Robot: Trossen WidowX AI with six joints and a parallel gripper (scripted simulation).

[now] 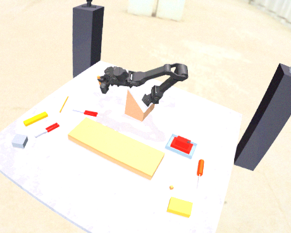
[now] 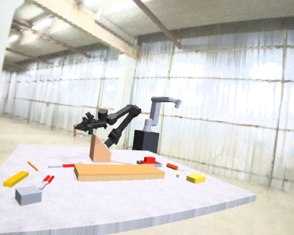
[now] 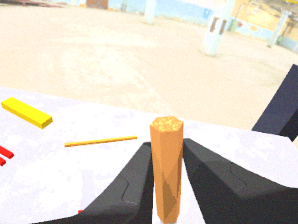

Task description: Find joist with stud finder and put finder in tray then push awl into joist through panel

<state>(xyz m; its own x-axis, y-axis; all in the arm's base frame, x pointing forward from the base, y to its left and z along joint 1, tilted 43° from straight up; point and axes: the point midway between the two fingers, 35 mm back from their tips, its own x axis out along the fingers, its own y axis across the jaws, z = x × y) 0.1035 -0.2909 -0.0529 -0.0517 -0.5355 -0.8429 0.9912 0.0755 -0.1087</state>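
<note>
Right now the awl is 5 cm below my gripper tip, 1 cm to the left of it and 1 cm behind it. Also, from my gripper tip: pencil (24 cm below, 23 cm to the right, 6 cm ahead); then yellow bar (30 cm to the right, 28 cm ahead, 23 cm below); then grey block (48 cm ahead, 25 cm to the right, 22 cm below).
</note>
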